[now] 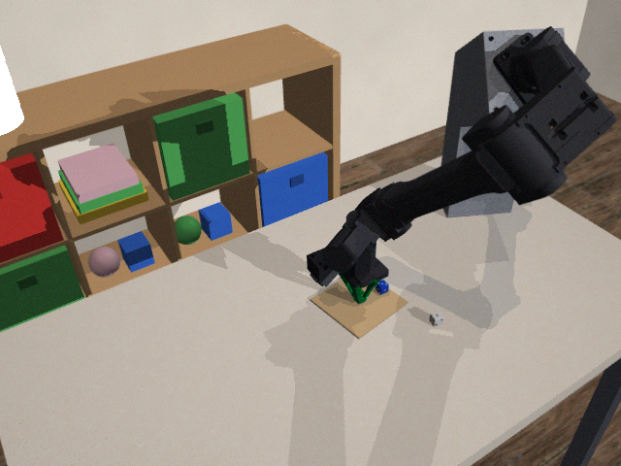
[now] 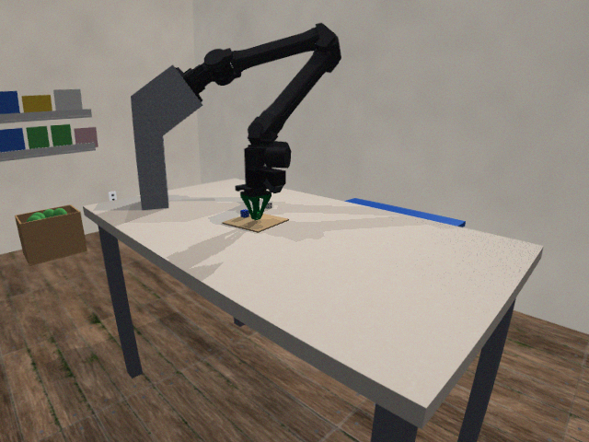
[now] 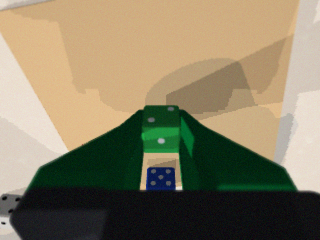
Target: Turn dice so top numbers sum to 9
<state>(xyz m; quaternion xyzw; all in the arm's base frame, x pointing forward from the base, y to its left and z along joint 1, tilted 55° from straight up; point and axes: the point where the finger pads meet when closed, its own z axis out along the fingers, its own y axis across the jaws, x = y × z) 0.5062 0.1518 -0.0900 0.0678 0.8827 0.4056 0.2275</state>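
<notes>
The green die lies right at my hand. The rest, counted from my hand: tan mat 20 mm below; then blue die 60 mm behind, 10 mm below; then white die 120 mm to the left, 110 mm behind, 10 mm below.
</notes>
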